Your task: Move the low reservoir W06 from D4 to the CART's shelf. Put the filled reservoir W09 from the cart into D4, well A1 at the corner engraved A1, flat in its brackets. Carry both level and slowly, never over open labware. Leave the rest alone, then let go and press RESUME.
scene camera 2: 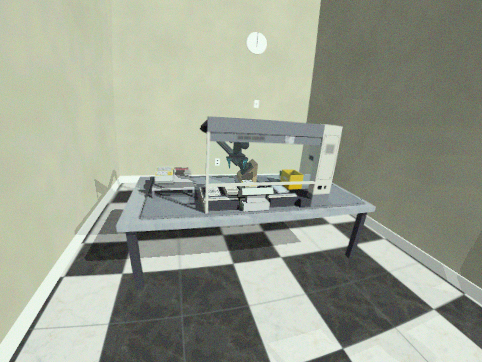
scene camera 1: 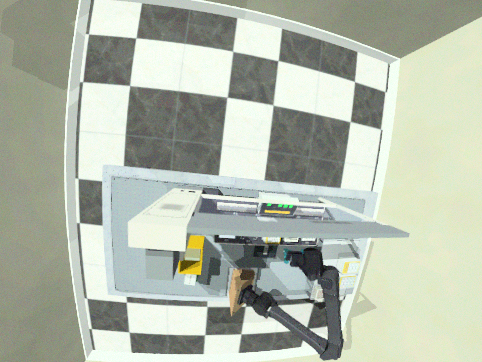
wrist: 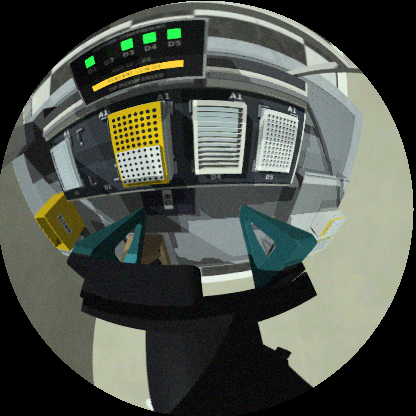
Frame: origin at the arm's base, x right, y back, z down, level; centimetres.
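Seen in the pictures: gripper, between the fingertips: (scene camera 2: 236, 168) (scene camera 1: 292, 249) (wrist: 192, 210); arm's base, origin of its link: (scene camera 1: 244, 293).
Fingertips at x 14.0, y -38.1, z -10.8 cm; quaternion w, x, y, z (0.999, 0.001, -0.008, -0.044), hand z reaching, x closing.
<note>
Offsets run from my fingertips to a thing's top centre. "spot": to the spot under its first point.
The low reservoir W06 {dy -5.7, dx +3.8, dz +11.6 cm} (wrist: 219, 137), a white ribbed tray, sits in D4 between the yellow-and-white rack and the white plate in D5; an A1 mark shows by its upper right corner in the wrist view. My gripper (scene camera 1: 302, 253) (scene camera 2: 237, 163) (wrist: 192, 210) is open and empty, above the bench in front of the deck, apart from W06. The cart {dy +17.2, dx +45.7, dz +13.8 cm} (scene camera 2: 172, 185) stands at the deck's D5 side. I cannot pick out the filled reservoir W09 on it; my right finger and wrist hide part of that side in the wrist view. I cannot make out the RESUME button.
A yellow-and-white tip rack {dy -3.9, dx -8.4, dz +8.3 cm} (wrist: 139, 142) fills D3; D5 holds a white plate {dy -7.4, dx +16.1, dz +13.3 cm} (wrist: 278, 141) and D1 a pale plate {dy -0.5, dx -33.0, dz +13.3 cm} (wrist: 66, 166). The yellow waste bin {dy +19.1, dx -49.0, dz +6.9 cm} (scene camera 1: 196, 247) (scene camera 2: 292, 179) (wrist: 61, 222) and cardboard box (scene camera 1: 240, 290) stand nearby. The status screen {spot: dy -17.5, dx -8.5, dz +8.2 cm} (wrist: 142, 57) and hood (scene camera 1: 295, 229) overhang the deck.
</note>
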